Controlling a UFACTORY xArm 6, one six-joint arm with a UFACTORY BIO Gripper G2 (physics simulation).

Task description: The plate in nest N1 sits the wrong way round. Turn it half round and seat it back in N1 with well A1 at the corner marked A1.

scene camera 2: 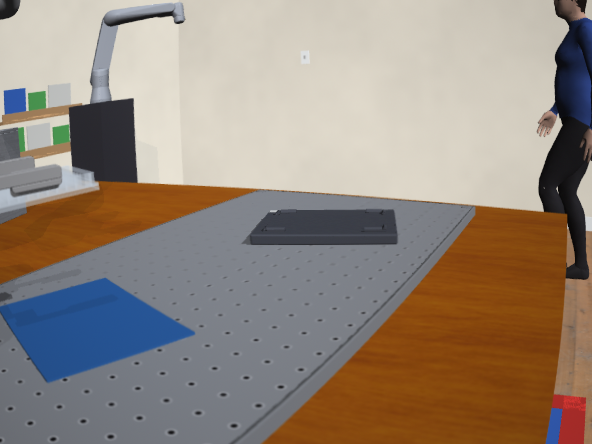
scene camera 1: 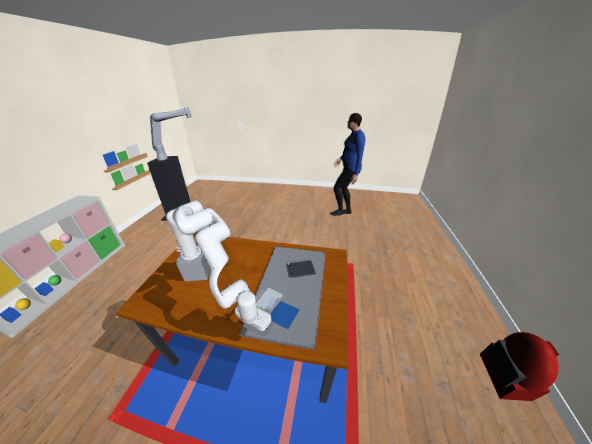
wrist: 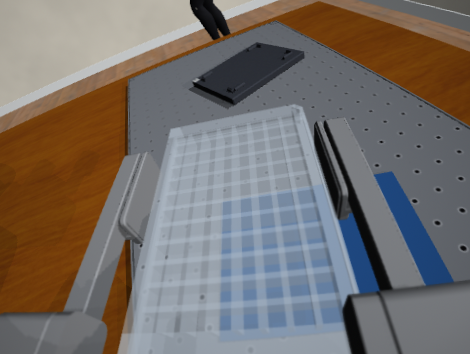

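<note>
The clear well plate point(scene camera 1: 270, 299) point(scene camera 2: 80, 186) point(wrist: 245, 215) is held by its two long sides, above the perforated board and partly over the blue square. My gripper point(scene camera 1: 265, 310) point(wrist: 235, 185) is shut on it; in the scene camera 2 view a finger and part of the plate show at the left edge. Nest N1, a dark block point(scene camera 1: 300, 269) point(scene camera 2: 324, 227) point(wrist: 248, 72) with raised corner pieces, stands on the far part of the board with no plate in it. A small white mark point(scene camera 2: 274, 211) point(wrist: 196, 80) is at one nest corner. The plate's well lettering cannot be read.
The grey perforated board point(scene camera 1: 300, 335) point(scene camera 2: 280, 320) point(wrist: 400, 115) lies on the wooden table point(scene camera 1: 332, 325) point(scene camera 2: 400, 320). A flat blue square point(scene camera 1: 285, 315) point(scene camera 2: 95, 330) lies on its near part. A person point(scene camera 1: 354, 155) point(scene camera 2: 575, 85) stands beyond the table.
</note>
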